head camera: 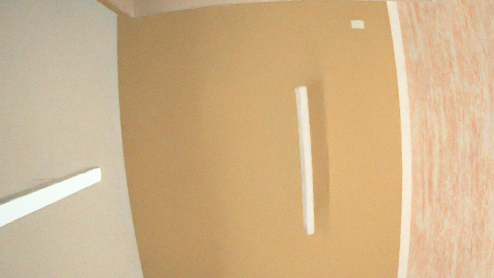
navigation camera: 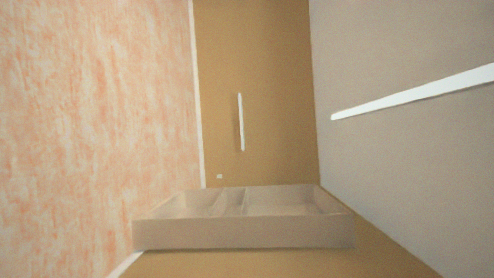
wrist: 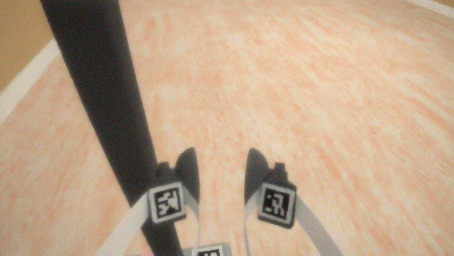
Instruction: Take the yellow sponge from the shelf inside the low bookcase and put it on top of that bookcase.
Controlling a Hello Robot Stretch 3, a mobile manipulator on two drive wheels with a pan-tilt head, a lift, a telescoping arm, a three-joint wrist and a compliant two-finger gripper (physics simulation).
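Places are measured from the robot's base along level axes (x ahead, y left, z up), in metres.
Pixels of known places: gripper, between the fingertips: (wrist: 221, 167).
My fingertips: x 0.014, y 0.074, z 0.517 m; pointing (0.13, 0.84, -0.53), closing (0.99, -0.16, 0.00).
Behind a point stands the place of what it marks.
My gripper (wrist: 221, 167) {y 0.074, x 0.014, z 0.517 m} is open in the wrist view, with its two dark fingertips apart and bare floor showing between them. The yellow sponge does not show in these views. A beige open-fronted unit (navigation camera: 240, 232) {y -0.801, x 1.292, z 1.045 m} with inner dividers lies across the lower part of the navigation view; I cannot tell whether it is the low bookcase. No part of the gripper shows in the head or navigation view.
A dark pole (wrist: 100, 85) runs down the left of the wrist view, beside the gripper. A tan wall (head camera: 215, 140) {y 0.165, x 2.912, z 1.642 m} (navigation camera: 275, 100) {y 0.771, x 2.919, z 1.672 m} carries a white bar (head camera: 305, 165) {y 0.380, x 2.657, z 0.986 m} (navigation camera: 241, 122) {y 0.349, x 2.657, z 0.974 m}. A white skirting strip (head camera: 404, 140) {y 0.288, x 2.901, z 0.066 m} borders the pinkish floor (head camera: 450, 140) {y 0.247, x 2.198, z 0.001 m} (navigation camera: 95, 125) {y 0.229, x 1.060, z 0.001 m} (wrist: 300, 90) {y 0.917, x 0.551, z 0.000 m}.
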